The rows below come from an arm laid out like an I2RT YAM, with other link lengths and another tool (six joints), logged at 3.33 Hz.
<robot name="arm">
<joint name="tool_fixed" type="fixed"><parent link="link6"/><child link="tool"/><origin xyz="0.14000 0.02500 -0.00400" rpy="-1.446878 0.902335 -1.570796"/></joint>
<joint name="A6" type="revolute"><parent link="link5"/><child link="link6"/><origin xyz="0.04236 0.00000 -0.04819"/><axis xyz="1 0 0"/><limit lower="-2.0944" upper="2.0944"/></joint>
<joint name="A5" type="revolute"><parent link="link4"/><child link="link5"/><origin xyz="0.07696 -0.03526 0.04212"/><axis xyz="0 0 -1"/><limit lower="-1.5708" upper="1.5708"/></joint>
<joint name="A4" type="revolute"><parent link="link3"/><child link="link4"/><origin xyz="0.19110 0.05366 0.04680"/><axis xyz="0 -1 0"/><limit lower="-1.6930" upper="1.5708"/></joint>
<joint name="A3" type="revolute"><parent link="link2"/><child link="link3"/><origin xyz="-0.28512 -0.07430 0.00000"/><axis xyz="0 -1 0"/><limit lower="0.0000" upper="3.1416"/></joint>
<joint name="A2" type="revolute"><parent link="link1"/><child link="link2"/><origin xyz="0.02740 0.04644 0.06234"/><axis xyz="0 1 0"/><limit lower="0.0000" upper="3.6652"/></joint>
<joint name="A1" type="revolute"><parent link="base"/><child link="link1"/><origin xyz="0.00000 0.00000 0.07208"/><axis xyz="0 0 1"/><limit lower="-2.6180" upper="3.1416"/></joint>
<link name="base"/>
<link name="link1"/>
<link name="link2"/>
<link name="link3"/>
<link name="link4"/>
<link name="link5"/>
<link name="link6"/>
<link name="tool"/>
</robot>
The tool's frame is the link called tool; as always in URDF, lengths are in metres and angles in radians.
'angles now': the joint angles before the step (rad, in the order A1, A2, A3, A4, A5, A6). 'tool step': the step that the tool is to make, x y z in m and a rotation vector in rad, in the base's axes. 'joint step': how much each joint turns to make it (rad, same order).
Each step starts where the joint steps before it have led.
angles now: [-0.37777, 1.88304, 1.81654, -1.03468, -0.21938, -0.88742]
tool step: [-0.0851, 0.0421, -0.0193, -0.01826, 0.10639, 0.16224]
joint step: [0.03569, -0.23044, -0.34179, -0.01268, -0.00011, -0.14117]
